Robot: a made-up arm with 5 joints.
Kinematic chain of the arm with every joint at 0, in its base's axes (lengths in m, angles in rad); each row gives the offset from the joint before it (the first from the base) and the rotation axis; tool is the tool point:
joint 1: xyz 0 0 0.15 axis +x
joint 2: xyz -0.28 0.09 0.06 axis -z
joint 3: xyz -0.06 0 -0.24 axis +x
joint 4: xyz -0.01 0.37 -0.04 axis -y
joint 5: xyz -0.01 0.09 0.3 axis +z
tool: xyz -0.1 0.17 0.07
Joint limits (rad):
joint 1: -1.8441..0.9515
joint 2: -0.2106..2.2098
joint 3: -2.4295..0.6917
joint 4: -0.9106..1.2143
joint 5: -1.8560..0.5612
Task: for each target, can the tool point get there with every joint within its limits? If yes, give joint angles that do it. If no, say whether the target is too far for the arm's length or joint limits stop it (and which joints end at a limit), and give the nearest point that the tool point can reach.
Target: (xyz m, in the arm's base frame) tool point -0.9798 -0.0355 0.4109
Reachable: no: joint limits stop it (at a limit: joint 1, joint 2, joint 3, joint 5) | nearest point -0.8185 0.0291 0.5764 | short by 0.240 m
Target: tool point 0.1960 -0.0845 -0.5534
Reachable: yes | joints -0.3780 1.4124 -1.3359 -0.5127 0.2219
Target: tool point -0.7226 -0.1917 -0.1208
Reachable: no: joint limits stop it (at a limit: joint 3, joint 4, joint 5) | nearest point -0.7554 -0.3152 -0.2952 | short by 0.216 m
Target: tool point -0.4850 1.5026 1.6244
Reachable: no: too far | nearest point -0.3604 0.7104 0.7095 | short by 1.217 m
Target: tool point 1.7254 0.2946 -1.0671
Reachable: no: too far | nearest point 0.4158 0.1331 -0.4000 | short by 1.479 m
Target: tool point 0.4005 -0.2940 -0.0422
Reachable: yes | joints -0.6900 1.8178 -0.6759 -0.1253 -0.8206
